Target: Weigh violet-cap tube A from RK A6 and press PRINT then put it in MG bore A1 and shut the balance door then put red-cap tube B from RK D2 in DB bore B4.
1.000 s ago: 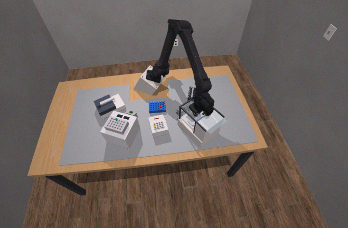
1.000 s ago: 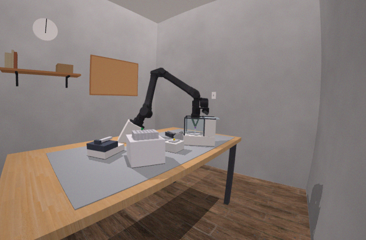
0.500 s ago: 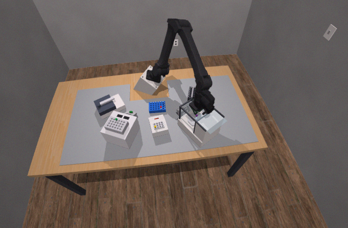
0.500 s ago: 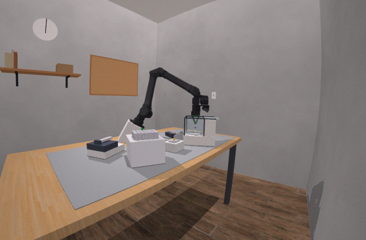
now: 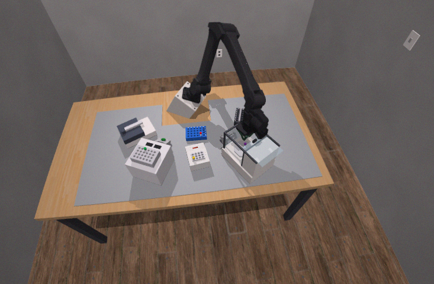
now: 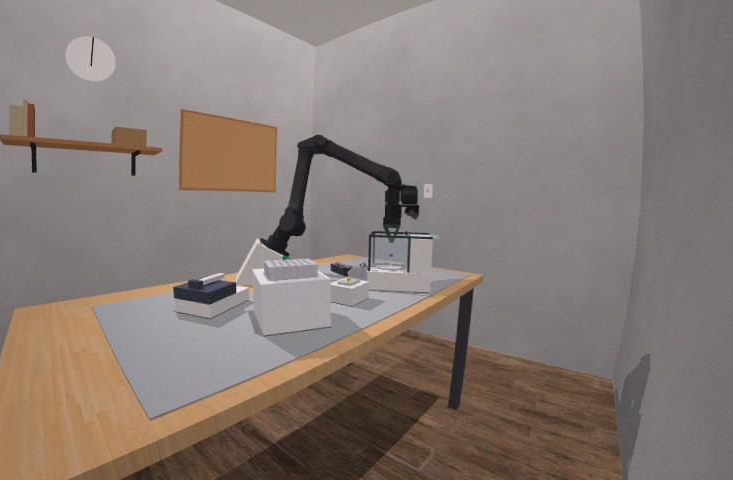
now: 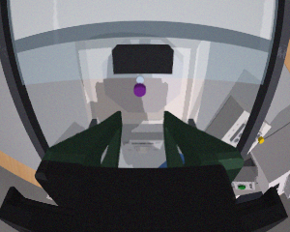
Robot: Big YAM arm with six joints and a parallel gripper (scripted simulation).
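The balance door is 7 cm ahead of my hand, 6 cm to the left of it and 2 cm above it. Round my hand: yellow-capped tube (27 cm to the right, 12 cm below, 7 cm ahead); then dry block (26 cm to the right, 15 cm below, 2 cm ahead); then magnet block (30 cm behind, 17 cm below, 1 cm to the right).
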